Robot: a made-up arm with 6 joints.
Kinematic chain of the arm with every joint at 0, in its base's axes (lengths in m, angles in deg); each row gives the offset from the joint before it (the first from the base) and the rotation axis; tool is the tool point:
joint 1: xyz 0 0 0.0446 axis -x
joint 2: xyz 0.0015 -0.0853 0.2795 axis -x
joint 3: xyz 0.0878 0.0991 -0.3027 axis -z
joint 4: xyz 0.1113 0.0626 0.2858 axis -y
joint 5: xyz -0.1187 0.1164 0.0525 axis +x
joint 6: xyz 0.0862 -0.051 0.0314 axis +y
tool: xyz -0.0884 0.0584 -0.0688
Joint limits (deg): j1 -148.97..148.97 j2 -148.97..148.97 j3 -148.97..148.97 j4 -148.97..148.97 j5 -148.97..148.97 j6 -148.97..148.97
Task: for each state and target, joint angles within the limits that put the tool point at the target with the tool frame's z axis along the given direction. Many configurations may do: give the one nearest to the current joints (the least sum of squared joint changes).
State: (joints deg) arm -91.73 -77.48 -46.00 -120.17 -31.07 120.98
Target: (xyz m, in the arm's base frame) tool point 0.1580 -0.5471 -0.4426 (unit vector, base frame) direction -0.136 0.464 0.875
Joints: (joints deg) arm -135.28 -78.52 -26.62 -98.23 -58.53 147.48
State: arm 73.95 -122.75 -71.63 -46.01 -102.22 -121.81
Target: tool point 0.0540 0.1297 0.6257 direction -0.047 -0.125 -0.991
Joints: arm 53.87 -148.97 -56.61 -11.09 -95.39 -120.01
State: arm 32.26 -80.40 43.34 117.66 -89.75 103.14
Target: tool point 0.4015 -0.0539 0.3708 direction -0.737 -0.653 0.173
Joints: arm -13.40 -68.29 85.86 128.01 -66.91 142.49
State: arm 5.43 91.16 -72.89 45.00 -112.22 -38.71
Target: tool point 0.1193 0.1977 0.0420 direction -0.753 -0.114 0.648
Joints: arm 35.86 45.30 -40.31 1.24 -121.17 -90.97
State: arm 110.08 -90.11 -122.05 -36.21 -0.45 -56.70
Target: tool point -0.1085 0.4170 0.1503 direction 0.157 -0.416 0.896
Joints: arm 93.45 -110.65 -87.90 -20.43 10.49 -27.40
